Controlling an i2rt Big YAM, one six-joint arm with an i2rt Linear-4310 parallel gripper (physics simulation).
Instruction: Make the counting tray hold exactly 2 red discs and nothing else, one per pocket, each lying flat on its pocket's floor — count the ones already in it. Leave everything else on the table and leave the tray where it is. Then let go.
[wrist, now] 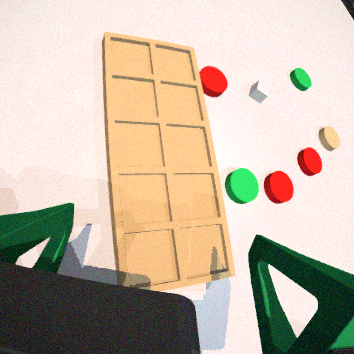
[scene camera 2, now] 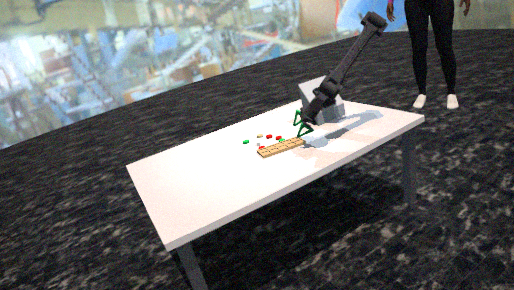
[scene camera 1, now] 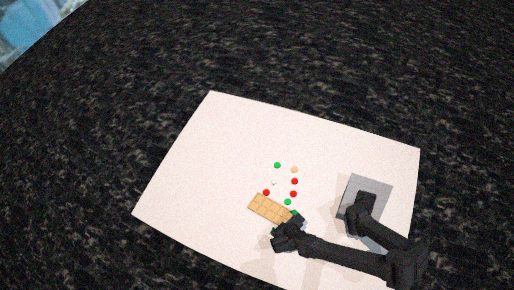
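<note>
The tan counting tray (scene camera 1: 262, 202) (scene camera 2: 280, 148) (wrist: 137, 145) lies flat, its two rows of pockets empty in the wrist view. One red disc (scene camera 1: 266, 192) (scene camera 2: 261, 147) (wrist: 213, 81) lies at or very near the tray's long side, by the far end. A second red disc (scene camera 1: 293, 194) (scene camera 2: 279, 138) (wrist: 278, 187) and a third red disc (scene camera 1: 294, 181) (scene camera 2: 269, 136) (wrist: 310, 161) lie farther out. My gripper (scene camera 1: 283, 222) (scene camera 2: 297, 130) (wrist: 165, 230) is open and empty, above the tray's near end, its green fingers spread to either side.
A green disc (scene camera 1: 287, 201) (wrist: 242, 185) lies between the tray and the second red disc. Another green disc (scene camera 1: 277, 165) (scene camera 2: 246, 142) (wrist: 300, 79), a tan disc (scene camera 1: 294, 169) (scene camera 2: 259, 136) (wrist: 329, 138) and a small grey-white piece (scene camera 1: 273, 183) (wrist: 258, 93) lie beyond.
</note>
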